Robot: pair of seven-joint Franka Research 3 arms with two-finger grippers.
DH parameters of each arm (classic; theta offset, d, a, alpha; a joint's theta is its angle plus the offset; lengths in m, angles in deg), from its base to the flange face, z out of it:
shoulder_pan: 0 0.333 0 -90
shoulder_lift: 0 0 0 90
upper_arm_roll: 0 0.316 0.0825 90
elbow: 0 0 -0.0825 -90
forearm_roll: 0 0.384 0 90
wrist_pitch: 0 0 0.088 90
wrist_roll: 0 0.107 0 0
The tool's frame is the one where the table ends.
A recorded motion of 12 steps. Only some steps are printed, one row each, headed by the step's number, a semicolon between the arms.
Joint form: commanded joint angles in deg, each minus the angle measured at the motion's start. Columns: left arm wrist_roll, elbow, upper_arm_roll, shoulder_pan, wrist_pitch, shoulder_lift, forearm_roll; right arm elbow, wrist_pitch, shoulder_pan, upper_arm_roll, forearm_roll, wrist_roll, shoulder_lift.
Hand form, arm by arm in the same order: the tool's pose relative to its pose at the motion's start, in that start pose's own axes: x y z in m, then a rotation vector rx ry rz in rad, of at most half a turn. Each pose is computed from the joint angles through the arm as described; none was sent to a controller.
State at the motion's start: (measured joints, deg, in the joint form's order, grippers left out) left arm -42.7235 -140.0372 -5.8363 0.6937 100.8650 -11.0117 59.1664; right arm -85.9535 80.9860 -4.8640 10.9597 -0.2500 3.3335 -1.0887
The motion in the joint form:
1: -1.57 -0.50 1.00 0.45 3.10 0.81 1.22; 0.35 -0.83 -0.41 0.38 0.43 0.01 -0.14
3: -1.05 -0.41 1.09 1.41 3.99 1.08 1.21; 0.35 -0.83 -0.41 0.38 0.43 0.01 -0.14
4: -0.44 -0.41 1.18 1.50 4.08 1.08 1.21; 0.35 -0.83 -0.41 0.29 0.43 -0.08 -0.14
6: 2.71 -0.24 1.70 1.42 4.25 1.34 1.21; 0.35 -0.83 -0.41 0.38 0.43 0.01 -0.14
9: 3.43 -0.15 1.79 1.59 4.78 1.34 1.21; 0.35 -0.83 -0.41 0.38 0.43 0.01 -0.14
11: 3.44 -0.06 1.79 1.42 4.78 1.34 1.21; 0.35 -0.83 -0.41 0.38 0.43 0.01 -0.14
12: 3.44 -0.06 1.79 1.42 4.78 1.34 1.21; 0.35 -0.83 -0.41 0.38 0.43 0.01 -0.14
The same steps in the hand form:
1: 0.0036 0.0053 0.0099 -0.0201 0.0203 -0.0156; -0.0027 -0.0006 -0.0027 0.0065 -0.0064 -0.0005
3: 0.0056 0.0038 0.0161 -0.0297 0.0142 -0.0130; -0.0027 -0.0006 -0.0027 0.0065 -0.0064 -0.0005
4: 0.0057 0.0032 0.0171 -0.0307 0.0128 -0.0040; -0.0026 0.0002 -0.0027 0.0066 -0.0064 -0.0005
6: 0.0070 0.0027 0.0201 -0.0337 0.0085 0.0486; -0.0027 -0.0006 -0.0027 0.0065 -0.0064 -0.0005
9: 0.0082 0.0018 0.0206 -0.0400 0.0126 0.0575; -0.0027 -0.0006 -0.0027 0.0065 -0.0064 -0.0005
11: 0.0087 0.0020 0.0191 -0.0404 0.0159 0.0578; -0.0027 -0.0006 -0.0027 0.0065 -0.0064 -0.0005
12: 0.0087 0.0020 0.0191 -0.0404 0.0159 0.0578; -0.0027 -0.0006 -0.0027 0.0065 -0.0064 -0.0005

